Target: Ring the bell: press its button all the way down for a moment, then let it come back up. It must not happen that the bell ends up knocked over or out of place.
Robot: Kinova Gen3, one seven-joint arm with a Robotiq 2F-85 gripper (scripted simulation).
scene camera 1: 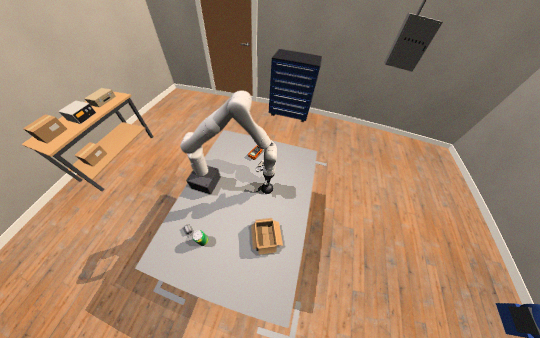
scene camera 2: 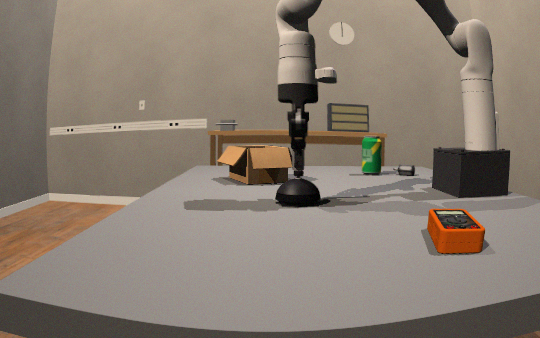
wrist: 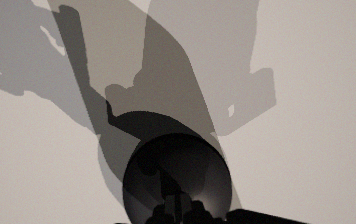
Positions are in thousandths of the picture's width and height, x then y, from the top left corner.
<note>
I see my gripper (scene camera 2: 553, 504) and a bell (scene camera 2: 553, 564).
</note>
